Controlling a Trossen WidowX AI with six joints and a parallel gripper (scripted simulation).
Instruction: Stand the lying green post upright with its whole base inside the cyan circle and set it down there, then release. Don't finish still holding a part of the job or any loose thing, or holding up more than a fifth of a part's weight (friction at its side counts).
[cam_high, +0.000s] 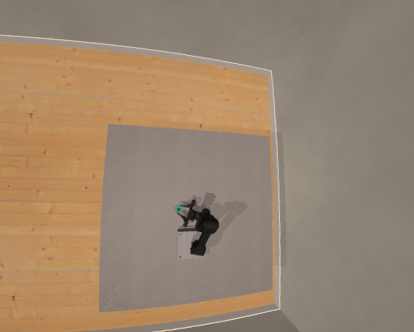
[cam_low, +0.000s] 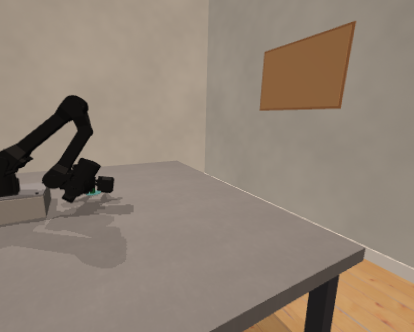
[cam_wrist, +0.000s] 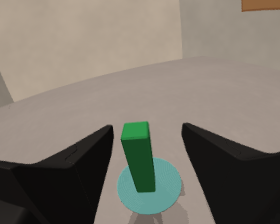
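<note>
Right now the green post is 20 mm to the left of my hand and 30 mm below it. Also, from my hand: cyan circle 10 mm ahead, 20 mm to the left, 60 mm below.
</note>
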